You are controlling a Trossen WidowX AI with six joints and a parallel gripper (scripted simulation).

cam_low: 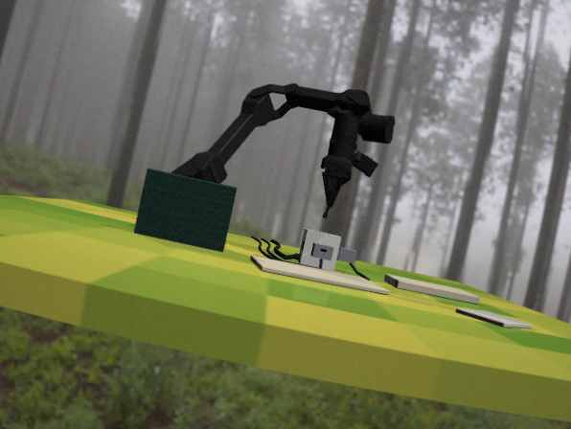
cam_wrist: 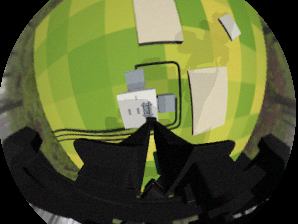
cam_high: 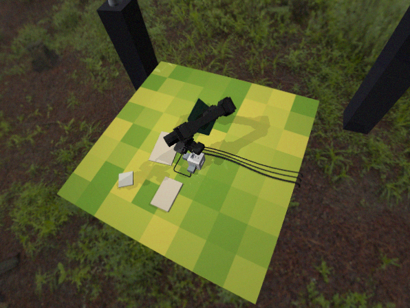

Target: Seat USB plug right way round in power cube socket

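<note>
The black USB plug is 20 mm below my gripper tip. Round my gripper tip: beige flat plate: 210 mm to the right, 130 mm below, 40 mm behind; then white tile: 360 mm to the right, 230 mm ahead, 130 mm below.
</note>
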